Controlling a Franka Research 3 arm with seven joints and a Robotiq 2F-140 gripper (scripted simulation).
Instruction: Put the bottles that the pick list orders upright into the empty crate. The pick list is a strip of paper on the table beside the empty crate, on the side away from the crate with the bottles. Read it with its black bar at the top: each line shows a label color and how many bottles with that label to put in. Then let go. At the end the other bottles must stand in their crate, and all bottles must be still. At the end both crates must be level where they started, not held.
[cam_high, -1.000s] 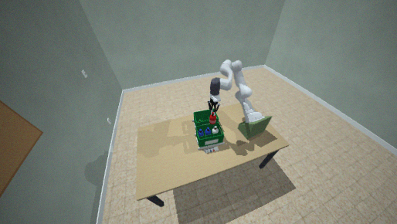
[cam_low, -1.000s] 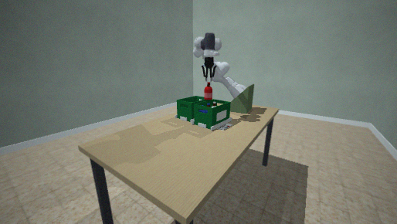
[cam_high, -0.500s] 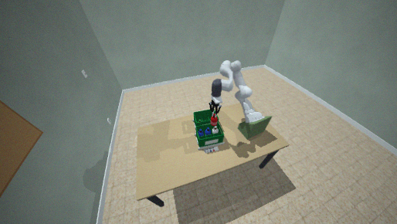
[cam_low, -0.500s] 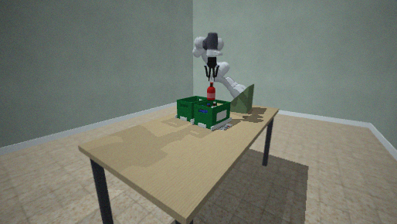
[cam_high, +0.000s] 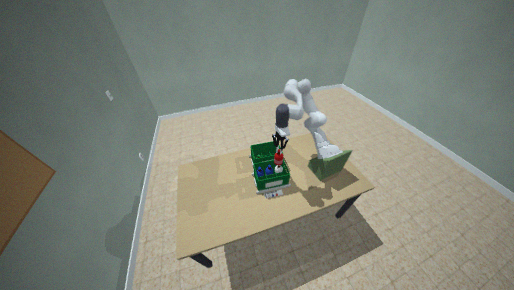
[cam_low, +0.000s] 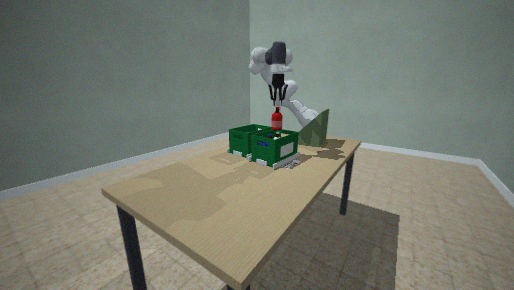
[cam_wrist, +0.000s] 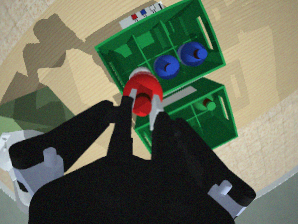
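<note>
My hand is 80 mm above the red-labelled bottle. Also, from my hand: blue-capped bottle (70 mm ahead, 260 mm below); white-capped bottle (10 mm behind, 260 mm below); green-capped bottle (130 mm ahead, 150 mm to the right, 260 mm below).
</note>
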